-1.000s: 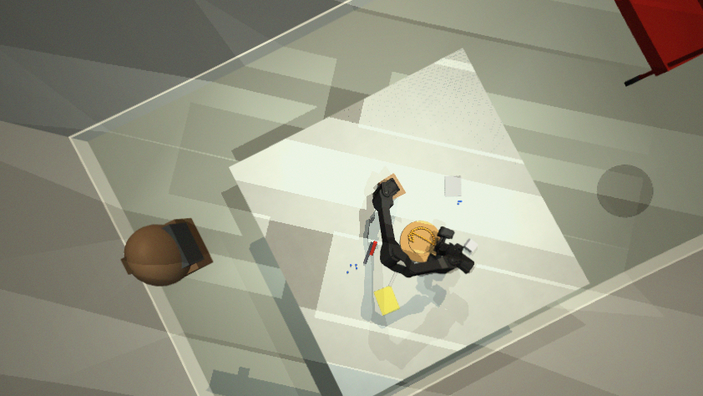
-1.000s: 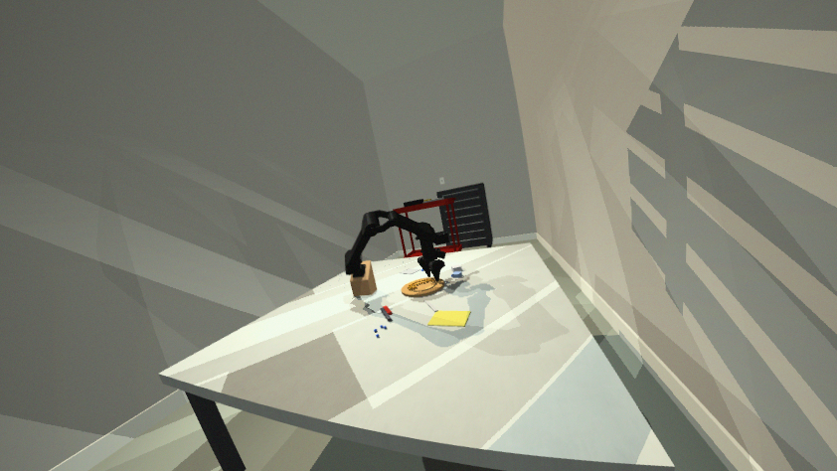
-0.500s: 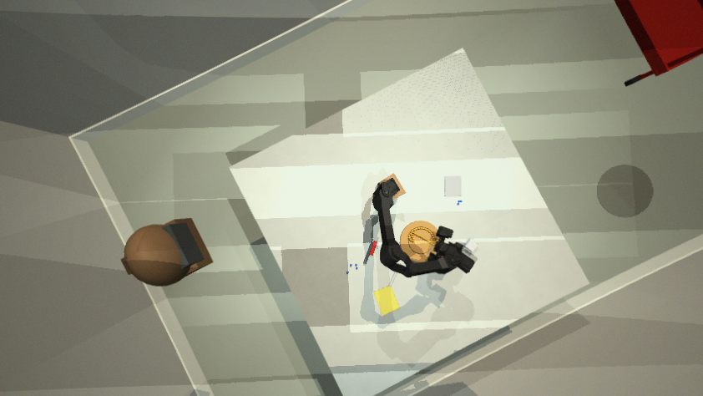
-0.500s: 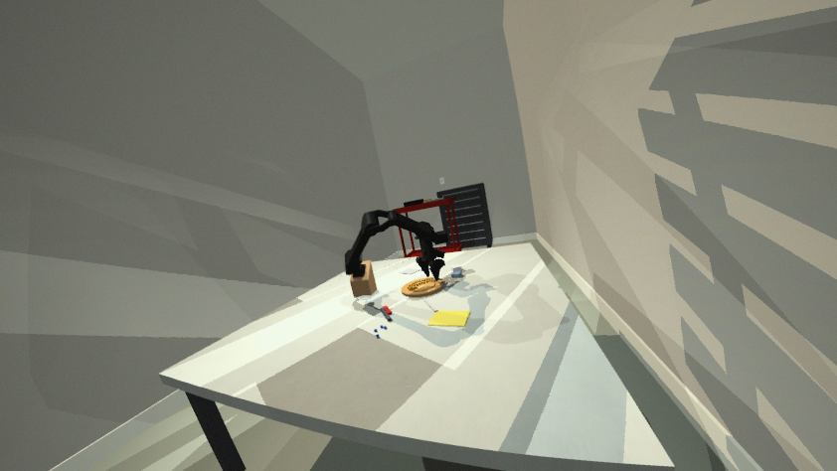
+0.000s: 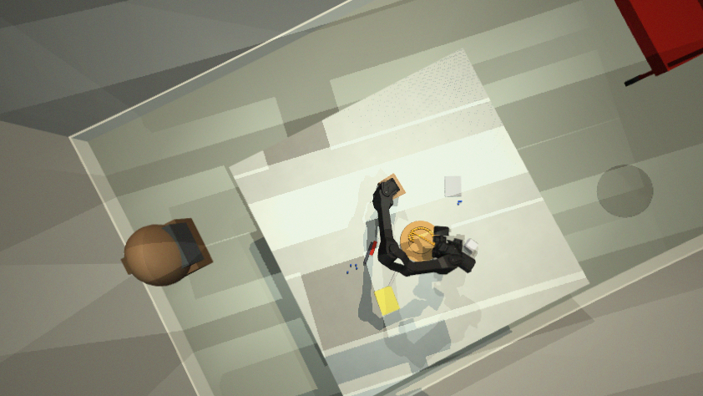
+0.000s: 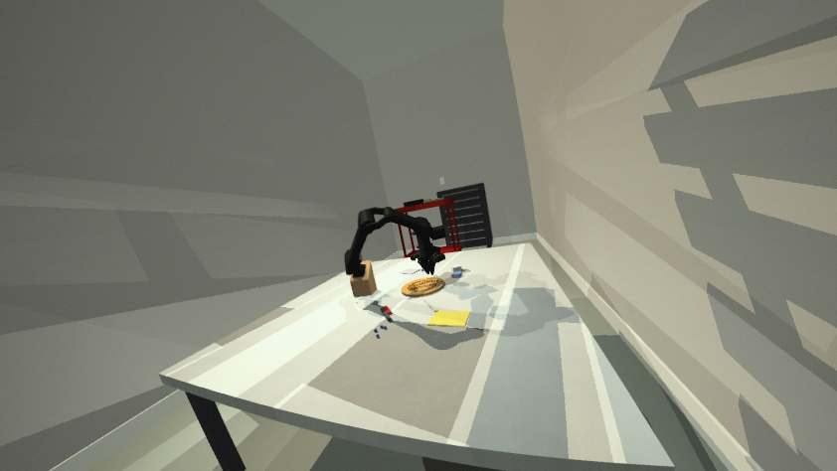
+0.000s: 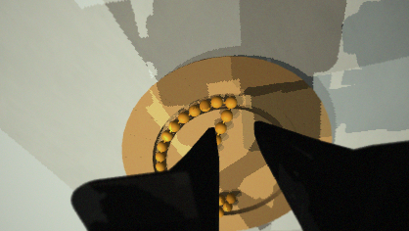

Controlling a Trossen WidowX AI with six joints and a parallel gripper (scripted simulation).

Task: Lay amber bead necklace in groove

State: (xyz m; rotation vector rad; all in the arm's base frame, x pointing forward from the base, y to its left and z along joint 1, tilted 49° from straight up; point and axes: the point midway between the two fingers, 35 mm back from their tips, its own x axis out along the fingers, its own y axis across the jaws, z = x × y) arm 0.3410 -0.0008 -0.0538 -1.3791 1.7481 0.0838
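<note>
The round bead board is 4 cm behind my gripper tip, 4 cm to the right of it and 4 cm below it. Round my gripper tip: light blue cube: 11 cm ahead, 6 cm to the left, 4 cm below; then red-handled tool: 13 cm behind, 27 cm to the right, 4 cm below; then white cube: 10 cm ahead, 16 cm to the left, 3 cm below.
</note>
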